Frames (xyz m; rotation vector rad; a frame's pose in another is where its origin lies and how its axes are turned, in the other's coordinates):
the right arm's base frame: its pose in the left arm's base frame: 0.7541 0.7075 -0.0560 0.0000 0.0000 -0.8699
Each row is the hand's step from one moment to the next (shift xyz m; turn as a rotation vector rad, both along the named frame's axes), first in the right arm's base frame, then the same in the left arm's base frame.
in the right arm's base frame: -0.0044 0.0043 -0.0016 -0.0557 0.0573 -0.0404
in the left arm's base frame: 0.0004 0.0061 -0.0016 0.0079 0.0795 -0.0404
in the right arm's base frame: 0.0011 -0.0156 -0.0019 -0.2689 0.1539 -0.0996
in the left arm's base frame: -0.0112 -0.0109 -0.0019 -0.0558 0.3048 -0.0996
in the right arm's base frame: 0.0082 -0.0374 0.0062 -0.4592 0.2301 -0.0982
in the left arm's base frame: -0.0233 -0.0304 0.0062 -0.1203 0.4993 -0.0982
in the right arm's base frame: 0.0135 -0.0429 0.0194 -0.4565 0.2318 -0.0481
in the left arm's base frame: -0.0241 -0.0380 0.0194 -0.1172 0.4984 -0.0481
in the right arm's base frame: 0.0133 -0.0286 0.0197 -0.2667 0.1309 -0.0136
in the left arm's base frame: -0.0133 -0.0286 0.0197 -0.0720 0.2882 -0.0136
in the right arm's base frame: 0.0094 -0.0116 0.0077 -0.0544 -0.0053 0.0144
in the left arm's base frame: -0.0028 -0.0147 0.0077 -0.0391 0.0382 0.0144
